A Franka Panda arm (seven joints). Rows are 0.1 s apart.
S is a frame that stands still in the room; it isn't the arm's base.
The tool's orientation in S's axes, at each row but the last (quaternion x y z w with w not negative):
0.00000, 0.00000, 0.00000, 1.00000
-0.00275, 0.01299, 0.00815, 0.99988
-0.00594, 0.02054, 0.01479, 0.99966
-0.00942, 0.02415, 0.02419, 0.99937
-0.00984, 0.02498, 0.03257, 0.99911
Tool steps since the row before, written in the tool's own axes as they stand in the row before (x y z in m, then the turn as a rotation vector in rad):
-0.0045, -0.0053, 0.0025, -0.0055, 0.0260, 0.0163
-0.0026, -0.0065, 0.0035, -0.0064, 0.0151, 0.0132
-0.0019, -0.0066, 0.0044, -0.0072, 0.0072, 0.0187
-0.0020, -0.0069, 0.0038, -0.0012, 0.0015, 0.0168
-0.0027, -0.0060, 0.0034, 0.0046, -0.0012, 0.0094
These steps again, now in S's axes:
-0.0045, -0.0053, 0.0025, -0.0055, 0.0260, 0.0163
-0.0024, -0.0065, 0.0036, -0.0063, 0.0151, 0.0133
-0.0015, -0.0066, 0.0045, -0.0066, 0.0072, 0.0189
-0.0015, -0.0069, 0.0040, -0.0005, 0.0018, 0.0168
-0.0021, -0.0061, 0.0036, 0.0051, -0.0007, 0.0092

